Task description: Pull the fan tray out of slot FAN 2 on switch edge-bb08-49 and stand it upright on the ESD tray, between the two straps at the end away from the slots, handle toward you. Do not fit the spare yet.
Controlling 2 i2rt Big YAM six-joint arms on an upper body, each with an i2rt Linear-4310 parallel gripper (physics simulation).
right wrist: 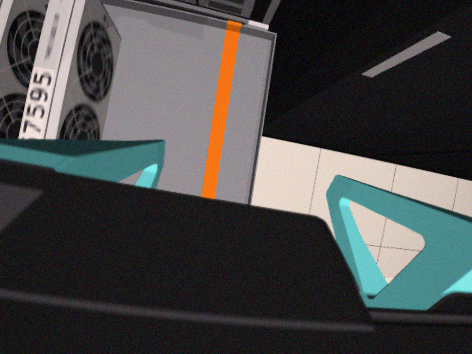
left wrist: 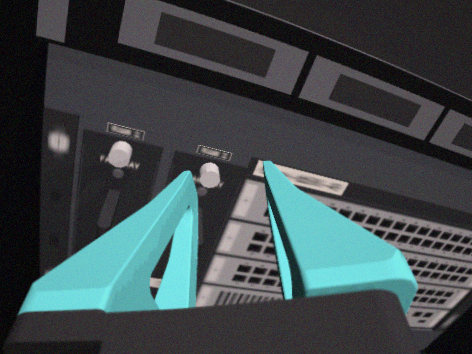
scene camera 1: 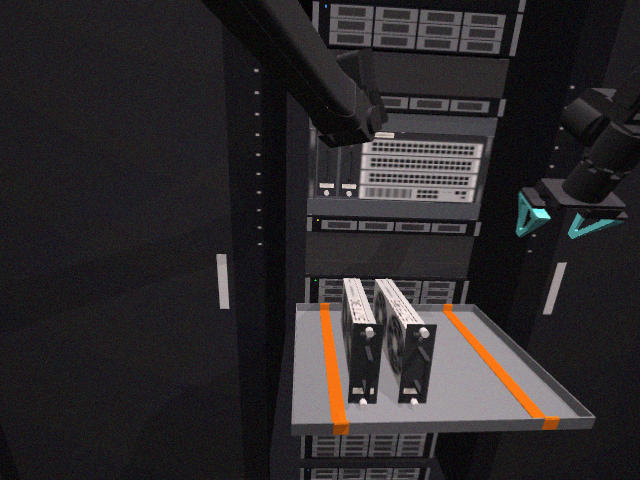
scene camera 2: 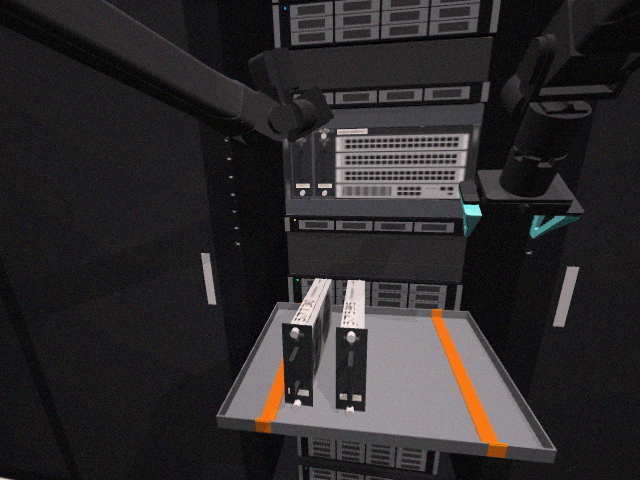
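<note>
Two black fan trays sit in the switch (scene camera 1: 421,172) (scene camera 2: 403,166); the right-hand fan tray (scene camera 1: 348,167) (scene camera 2: 324,167) (left wrist: 220,205) has a white knob (left wrist: 209,175) at its top. The slot labels are unreadable. My left gripper (left wrist: 228,178) is partly open and empty in front of that knob; its fingers are hidden in both scene views. My right gripper (scene camera 1: 546,236) (scene camera 2: 500,235) (right wrist: 252,168) is wide open and empty, above the ESD tray's right side. Two fan trays, left (scene camera 1: 363,361) (scene camera 2: 298,361) and right (scene camera 1: 415,361) (scene camera 2: 351,369), stand upright on the ESD tray (scene camera 1: 465,382) (scene camera 2: 408,382) (right wrist: 160,75), handles toward the camera.
Orange straps, left (scene camera 1: 331,361) (scene camera 2: 271,400) and right (scene camera 1: 491,359) (scene camera 2: 462,377) (right wrist: 220,115), cross the ESD tray. The other installed fan tray (scene camera 1: 326,167) (scene camera 2: 302,167) (left wrist: 135,185) is left of the right-hand one. Drive units (scene camera 1: 416,25) (scene camera 2: 382,20) are above the switch. Dark cabinet doors flank the rack.
</note>
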